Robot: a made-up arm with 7 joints. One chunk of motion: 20 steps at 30 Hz.
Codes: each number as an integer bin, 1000 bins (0 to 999) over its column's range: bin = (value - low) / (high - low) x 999, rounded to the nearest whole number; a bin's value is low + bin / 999 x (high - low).
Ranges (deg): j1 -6.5..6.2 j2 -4.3..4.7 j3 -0.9..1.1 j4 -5.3..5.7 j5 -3.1..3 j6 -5.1..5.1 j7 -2..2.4
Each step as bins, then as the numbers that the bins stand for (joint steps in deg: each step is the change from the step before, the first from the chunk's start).
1 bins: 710 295 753 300 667 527 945
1 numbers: 2.526 -1.642 0.608 -1.997 0.973 0.281 2.162
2 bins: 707 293 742 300 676 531 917
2 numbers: 2.488 -1.660 0.585 -1.997 1.028 0.322 2.039
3 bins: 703 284 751 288 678 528 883
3 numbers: 2.437 -1.741 0.604 -2.129 1.040 0.291 1.889
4 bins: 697 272 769 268 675 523 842
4 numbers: 2.361 -1.850 0.640 -2.349 1.022 0.240 1.709
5 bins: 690 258 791 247 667 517 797
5 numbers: 2.272 -1.976 0.684 -2.580 0.973 0.179 1.510
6 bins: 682 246 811 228 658 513 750
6 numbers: 2.170 -2.084 0.724 -2.789 0.918 0.138 1.303
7 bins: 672 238 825 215 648 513 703
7 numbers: 2.043 -2.156 0.752 -2.933 0.857 0.138 1.096
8 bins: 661 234 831 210 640 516 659
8 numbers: 1.903 -2.192 0.764 -2.988 0.808 0.168 0.903
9 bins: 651 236 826 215 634 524 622
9 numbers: 1.776 -2.174 0.754 -2.933 0.771 0.250 0.740
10 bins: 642 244 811 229 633 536 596
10 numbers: 1.662 -2.102 0.724 -2.778 0.765 0.373 0.625
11 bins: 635 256 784 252 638 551 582
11 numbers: 1.573 -1.994 0.670 -2.525 0.796 0.526 0.563
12 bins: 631 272 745 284 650 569 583
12 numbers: 1.522 -1.850 0.591 -2.173 0.869 0.710 0.568
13 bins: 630 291 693 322 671 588 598
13 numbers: 1.509 -1.678 0.487 -1.754 0.997 0.904 0.634
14 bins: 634 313 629 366 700 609 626
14 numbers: 1.560 -1.480 0.359 -1.270 1.174 1.118 0.757
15 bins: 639 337 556 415 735 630 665
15 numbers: 1.623 -1.264 0.213 -0.730 1.388 1.332 0.929
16 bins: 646 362 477 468 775 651 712
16 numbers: 1.712 -1.039 0.055 -0.147 1.632 1.547 1.136
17 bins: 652 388 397 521 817 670 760
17 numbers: 1.789 -0.805 -0.105 0.437 1.889 1.741 1.347
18 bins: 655 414 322 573 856 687 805
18 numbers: 1.827 -0.570 -0.255 1.009 2.127 1.914 1.546
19 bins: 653 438 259 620 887 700 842
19 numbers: 1.801 -0.354 -0.381 1.527 2.316 2.047 1.709
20 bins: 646 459 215 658 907 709 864
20 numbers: 1.712 -0.165 -0.470 1.945 2.438 2.139 1.805
